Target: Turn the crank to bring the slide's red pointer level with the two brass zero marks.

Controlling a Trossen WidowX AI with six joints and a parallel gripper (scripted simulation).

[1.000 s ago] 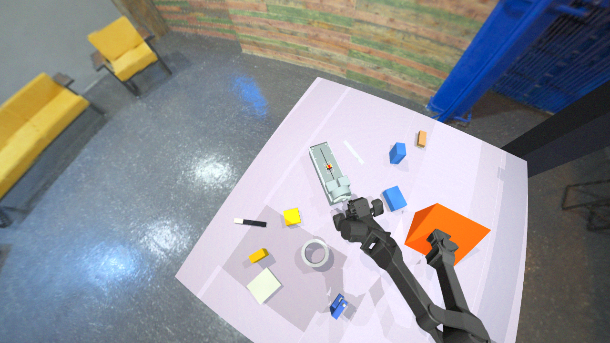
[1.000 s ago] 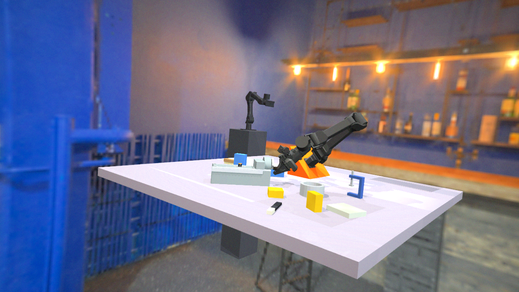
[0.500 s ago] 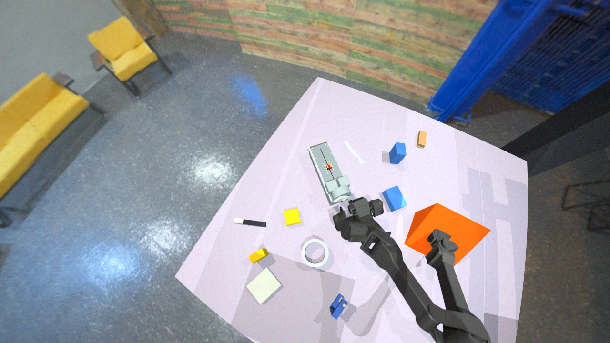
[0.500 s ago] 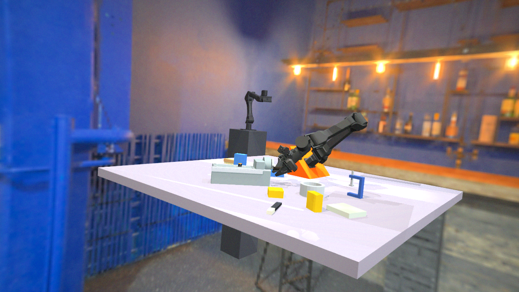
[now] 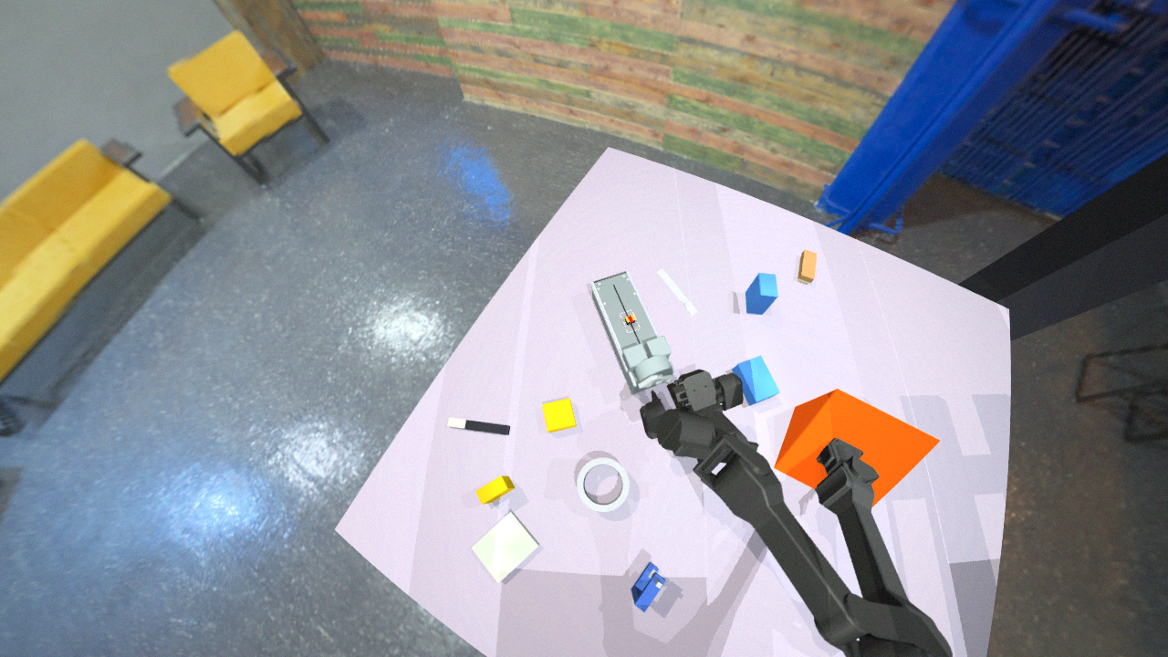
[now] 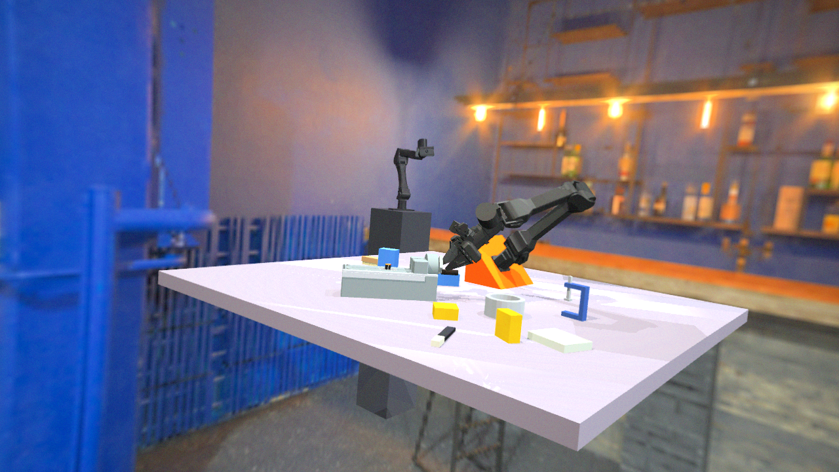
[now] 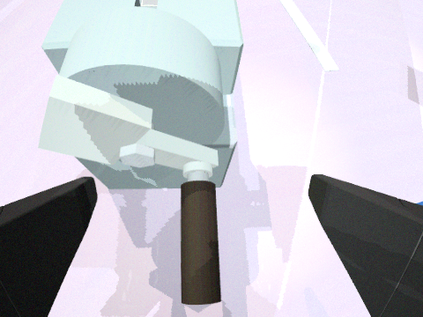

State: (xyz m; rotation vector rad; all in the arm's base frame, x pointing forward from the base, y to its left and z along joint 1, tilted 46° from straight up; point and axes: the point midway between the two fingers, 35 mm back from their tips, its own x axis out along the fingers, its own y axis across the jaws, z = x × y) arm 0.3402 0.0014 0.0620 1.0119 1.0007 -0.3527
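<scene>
Right now the brown crank handle is 20 mm to the left of my gripper tip, 10 mm below it and 10 mm behind it. Round my gripper tip: metal strip (250 mm to the right, 90 mm below, 90 mm ahead); then blue clamp (350 mm to the left, 130 mm behind, 30 mm below); then red pointer (140 mm ahead, 90 mm to the right).
</scene>
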